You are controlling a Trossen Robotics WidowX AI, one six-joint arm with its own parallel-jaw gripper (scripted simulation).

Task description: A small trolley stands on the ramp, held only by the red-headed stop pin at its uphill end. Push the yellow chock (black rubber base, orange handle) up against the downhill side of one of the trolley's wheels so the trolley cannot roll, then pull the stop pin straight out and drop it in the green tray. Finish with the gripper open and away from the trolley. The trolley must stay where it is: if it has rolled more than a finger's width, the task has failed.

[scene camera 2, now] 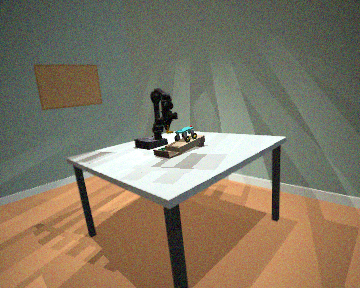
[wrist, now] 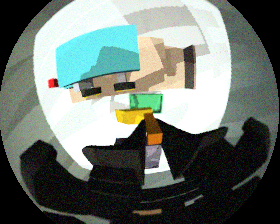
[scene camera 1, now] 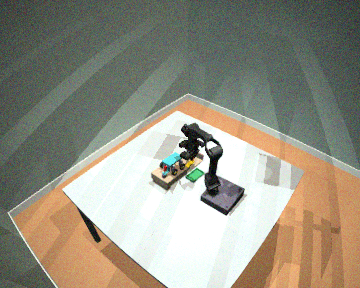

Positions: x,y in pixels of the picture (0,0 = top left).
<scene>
my gripper: holds a yellow chock (wrist: 134,115)
</scene>
